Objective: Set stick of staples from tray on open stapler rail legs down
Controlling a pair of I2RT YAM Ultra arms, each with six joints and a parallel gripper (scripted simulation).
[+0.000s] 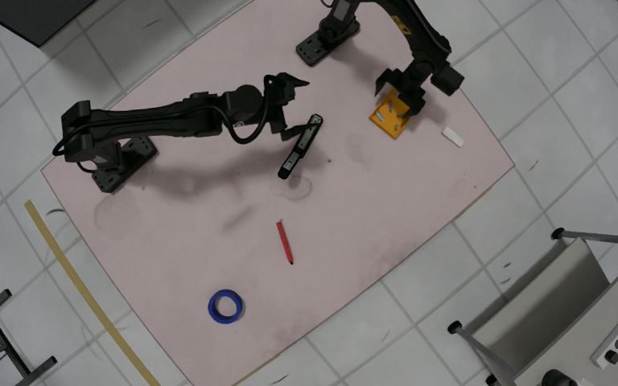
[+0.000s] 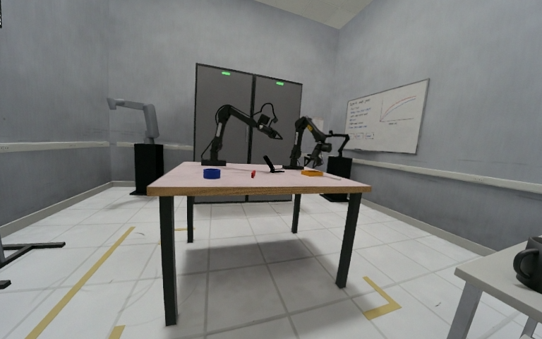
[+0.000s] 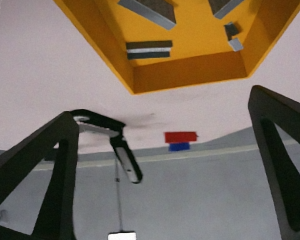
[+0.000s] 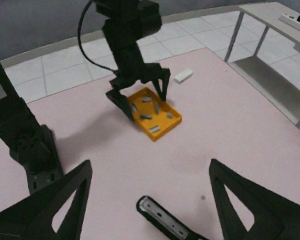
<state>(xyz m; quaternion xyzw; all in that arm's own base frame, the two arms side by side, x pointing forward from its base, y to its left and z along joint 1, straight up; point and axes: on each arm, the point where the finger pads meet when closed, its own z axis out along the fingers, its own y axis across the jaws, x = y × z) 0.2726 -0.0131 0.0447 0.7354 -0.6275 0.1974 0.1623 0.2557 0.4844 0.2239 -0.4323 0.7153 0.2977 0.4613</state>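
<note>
Now: the orange tray 2 cm ahead of my left hand, 3 cm to the left of it and 5 cm below it. From my left hand the other things lie so: stapler lid 32 cm to the right, 1 cm above; then black stapler 3 cm behind, 28 cm to the right, 2 cm below; then white block 17 cm ahead, 13 cm to the left, 6 cm below.
</note>
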